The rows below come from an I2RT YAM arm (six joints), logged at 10 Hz.
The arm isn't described. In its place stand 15 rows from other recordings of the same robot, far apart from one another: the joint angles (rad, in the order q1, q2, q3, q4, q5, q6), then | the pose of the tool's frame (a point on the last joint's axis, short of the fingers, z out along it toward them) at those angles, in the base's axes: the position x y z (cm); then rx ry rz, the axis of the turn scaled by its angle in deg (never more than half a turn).
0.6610, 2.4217, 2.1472, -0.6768, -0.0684, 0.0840 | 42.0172 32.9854 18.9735 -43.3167 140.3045 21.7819
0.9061, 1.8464, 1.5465, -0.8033, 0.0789, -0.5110 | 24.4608 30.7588 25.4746 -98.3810 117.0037 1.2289
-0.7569, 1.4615, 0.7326, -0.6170, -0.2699, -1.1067 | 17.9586 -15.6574 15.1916 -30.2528 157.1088 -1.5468
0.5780, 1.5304, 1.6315, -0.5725, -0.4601, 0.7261 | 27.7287 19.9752 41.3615 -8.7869 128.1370 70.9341
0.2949, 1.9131, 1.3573, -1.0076, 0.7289, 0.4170 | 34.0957 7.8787 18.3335 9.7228 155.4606 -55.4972
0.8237, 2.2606, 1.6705, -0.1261, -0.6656, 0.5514 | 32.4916 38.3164 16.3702 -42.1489 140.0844 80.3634
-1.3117, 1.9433, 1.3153, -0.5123, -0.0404, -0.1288 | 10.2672 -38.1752 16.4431 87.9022 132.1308 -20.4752
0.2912, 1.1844, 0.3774, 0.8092, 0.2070, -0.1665 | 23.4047 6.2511 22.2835 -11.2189 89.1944 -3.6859
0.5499, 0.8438, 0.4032, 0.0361, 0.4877, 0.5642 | 16.9571 8.4375 21.9037 18.7357 109.2591 15.0493
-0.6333, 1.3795, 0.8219, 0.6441, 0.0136, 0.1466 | 25.6554 -18.8957 30.3424 33.2001 79.1061 -23.1074
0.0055, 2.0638, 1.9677, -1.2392, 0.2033, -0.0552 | 42.0005 -0.4878 27.6416 -3.0343 165.9317 -17.4094
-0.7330, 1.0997, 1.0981, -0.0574, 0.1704, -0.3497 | 18.4851 -17.4551 40.1920 26.4581 94.8661 -54.8714
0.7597, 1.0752, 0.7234, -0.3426, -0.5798, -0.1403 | 14.9609 16.9012 25.1227 -73.7076 110.3516 56.1088
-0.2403, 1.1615, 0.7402, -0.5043, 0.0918, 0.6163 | 22.1516 -5.7639 22.2809 61.2713 128.9243 2.4765
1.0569, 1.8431, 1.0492, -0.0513, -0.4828, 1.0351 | 17.0231 33.5192 15.6183 16.8298 -161.1044 -72.8772
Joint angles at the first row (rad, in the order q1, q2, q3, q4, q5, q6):
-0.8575 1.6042 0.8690 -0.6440 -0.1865 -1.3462
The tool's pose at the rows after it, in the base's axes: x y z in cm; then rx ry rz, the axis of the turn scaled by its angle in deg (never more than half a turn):
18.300 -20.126 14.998 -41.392 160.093 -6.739
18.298 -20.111 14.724 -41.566 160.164 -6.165
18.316 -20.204 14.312 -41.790 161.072 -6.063
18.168 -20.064 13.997 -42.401 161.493 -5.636
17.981 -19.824 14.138 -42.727 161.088 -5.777
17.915 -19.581 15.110 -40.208 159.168 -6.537
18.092 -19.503 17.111 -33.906 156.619 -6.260
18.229 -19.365 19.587 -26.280 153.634 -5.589
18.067 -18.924 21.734 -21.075 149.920 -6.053
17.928 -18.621 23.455 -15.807 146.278 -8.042
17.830 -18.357 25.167 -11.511 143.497 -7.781
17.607 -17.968 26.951 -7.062 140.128 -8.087
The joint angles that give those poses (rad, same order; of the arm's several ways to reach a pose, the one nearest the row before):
-0.8576 1.6084 0.8712 -0.6462 -0.1898 -1.3457
-0.8575 1.6161 0.8674 -0.6419 -0.1917 -1.3480
-0.8575 1.6307 0.8654 -0.6343 -0.1780 -1.3499
-0.8575 1.6334 0.8548 -0.6306 -0.1724 -1.3570
-0.8575 1.6180 0.8443 -0.6321 -0.1767 -1.3614
-0.8575 1.5783 0.8439 -0.6397 -0.2081 -1.3318
-0.8575 1.5296 0.8782 -0.6818 -0.2612 -1.2525
-0.8575 1.4759 0.9252 -0.7328 -0.3182 -1.1499
-0.8575 1.4128 0.9479 -0.7539 -0.3678 -1.0707
-0.8575 1.3571 0.9574 -0.7356 -0.3960 -0.9841
-0.8575 1.3209 0.9875 -0.7522 -0.4263 -0.9106
-0.8575 1.2765 1.0113 -0.7546 -0.4528 -0.8282

